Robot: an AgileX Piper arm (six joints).
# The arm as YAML. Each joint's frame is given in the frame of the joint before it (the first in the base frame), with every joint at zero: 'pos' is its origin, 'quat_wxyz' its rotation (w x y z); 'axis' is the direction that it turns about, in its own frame. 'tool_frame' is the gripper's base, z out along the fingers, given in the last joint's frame.
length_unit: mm
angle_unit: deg
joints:
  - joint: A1
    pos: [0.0, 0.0, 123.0]
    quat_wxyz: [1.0, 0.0, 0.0, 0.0]
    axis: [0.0, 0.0, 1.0]
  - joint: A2
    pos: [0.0, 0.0, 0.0]
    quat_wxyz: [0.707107, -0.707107, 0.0, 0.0]
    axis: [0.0, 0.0, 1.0]
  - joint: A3
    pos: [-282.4, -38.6, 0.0]
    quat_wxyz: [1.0, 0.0, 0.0, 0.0]
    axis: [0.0, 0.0, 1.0]
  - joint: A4
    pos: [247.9, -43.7, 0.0]
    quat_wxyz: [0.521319, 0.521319, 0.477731, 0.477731]
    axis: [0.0, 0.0, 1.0]
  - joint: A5
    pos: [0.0, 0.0, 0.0]
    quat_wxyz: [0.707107, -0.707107, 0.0, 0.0]
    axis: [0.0, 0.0, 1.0]
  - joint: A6
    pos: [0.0, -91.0, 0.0]
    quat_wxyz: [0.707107, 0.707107, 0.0, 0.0]
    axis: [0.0, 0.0, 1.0]
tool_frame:
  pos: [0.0, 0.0, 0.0]
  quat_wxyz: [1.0, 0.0, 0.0, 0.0]
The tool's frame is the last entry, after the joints.
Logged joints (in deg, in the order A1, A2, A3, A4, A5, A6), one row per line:
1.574, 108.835, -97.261, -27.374, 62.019, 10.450
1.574, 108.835, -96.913, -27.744, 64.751, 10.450
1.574, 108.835, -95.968, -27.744, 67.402, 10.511
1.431, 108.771, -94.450, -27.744, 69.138, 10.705
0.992, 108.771, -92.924, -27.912, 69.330, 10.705
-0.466, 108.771, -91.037, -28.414, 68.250, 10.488
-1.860, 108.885, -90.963, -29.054, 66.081, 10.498
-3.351, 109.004, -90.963, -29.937, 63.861, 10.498
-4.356, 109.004, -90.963, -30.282, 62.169, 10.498
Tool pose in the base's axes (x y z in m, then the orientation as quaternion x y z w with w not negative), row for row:
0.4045, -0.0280, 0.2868, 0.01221, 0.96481, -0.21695, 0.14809
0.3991, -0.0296, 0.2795, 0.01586, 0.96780, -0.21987, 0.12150
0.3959, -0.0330, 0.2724, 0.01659, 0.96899, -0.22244, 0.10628
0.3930, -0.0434, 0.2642, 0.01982, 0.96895, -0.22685, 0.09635
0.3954, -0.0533, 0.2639, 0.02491, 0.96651, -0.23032, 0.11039
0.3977, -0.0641, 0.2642, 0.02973, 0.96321, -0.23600, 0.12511
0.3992, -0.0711, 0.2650, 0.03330, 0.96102, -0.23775, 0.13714
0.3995, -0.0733, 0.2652, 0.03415, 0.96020, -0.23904, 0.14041
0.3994, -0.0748, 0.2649, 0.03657, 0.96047, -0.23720, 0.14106
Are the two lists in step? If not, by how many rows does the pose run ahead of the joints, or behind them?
The pose runs 2 rows ahead of the joints: the pose in row i belongs to the joints in row i + 2.
